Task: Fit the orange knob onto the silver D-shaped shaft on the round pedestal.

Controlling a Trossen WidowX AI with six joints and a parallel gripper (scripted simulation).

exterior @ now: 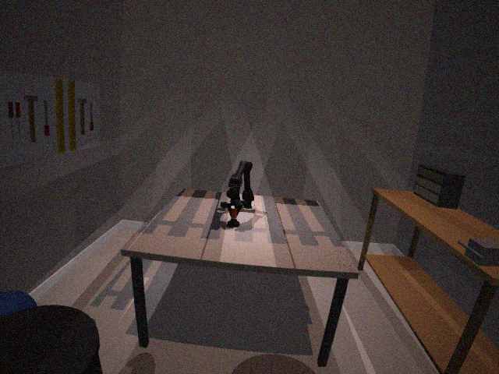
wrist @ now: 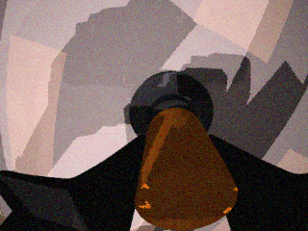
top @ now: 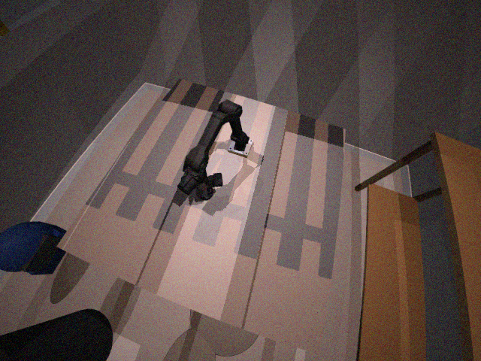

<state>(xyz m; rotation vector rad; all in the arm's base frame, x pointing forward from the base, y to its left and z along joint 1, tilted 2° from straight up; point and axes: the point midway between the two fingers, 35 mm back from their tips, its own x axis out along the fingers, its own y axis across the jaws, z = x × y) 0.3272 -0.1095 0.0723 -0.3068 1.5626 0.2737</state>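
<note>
Right now the orange knob is 3 cm above my gripper tip. Also, from my gripper tip: round dark pedestal 4 cm below.
</note>
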